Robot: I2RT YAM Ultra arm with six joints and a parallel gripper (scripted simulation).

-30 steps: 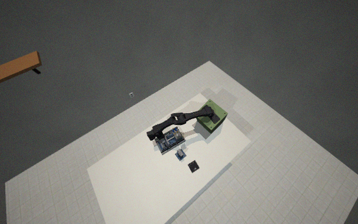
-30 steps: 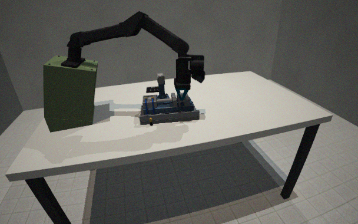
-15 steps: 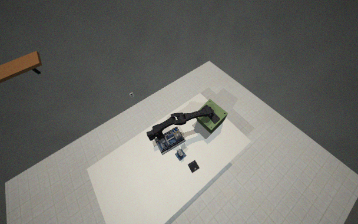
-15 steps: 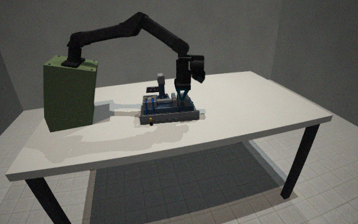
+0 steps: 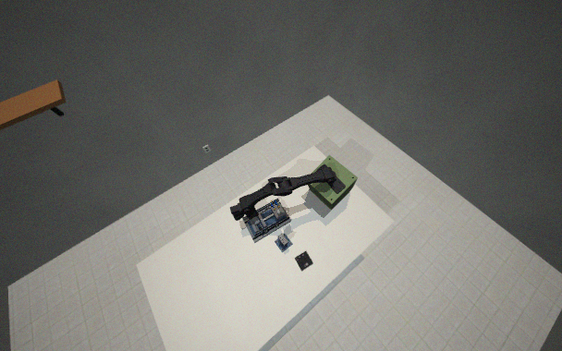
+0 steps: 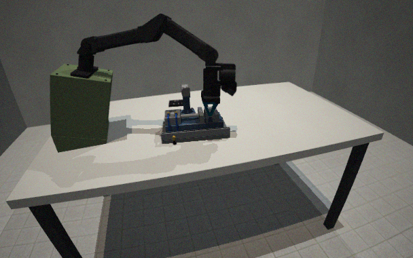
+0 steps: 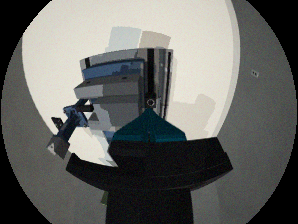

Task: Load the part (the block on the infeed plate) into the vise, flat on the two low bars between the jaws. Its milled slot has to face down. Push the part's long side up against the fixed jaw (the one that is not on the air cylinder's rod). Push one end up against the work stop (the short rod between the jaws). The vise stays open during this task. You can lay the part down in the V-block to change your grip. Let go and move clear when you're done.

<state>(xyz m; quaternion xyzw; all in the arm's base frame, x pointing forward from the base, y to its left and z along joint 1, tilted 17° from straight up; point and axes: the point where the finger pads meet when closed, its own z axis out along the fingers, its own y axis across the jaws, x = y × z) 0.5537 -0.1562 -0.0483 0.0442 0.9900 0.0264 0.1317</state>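
Now: the grey block part 10 mm ahead of my hand, 40 mm to the left of it and 20 mm below it. Round my hand: cylinder rod (80 mm behind, 70 mm to the left, 30 mm below); air cylinder (160 mm behind, 80 mm to the left, 30 mm below); vise (60 mm behind, 70 mm to the left, 70 mm below).
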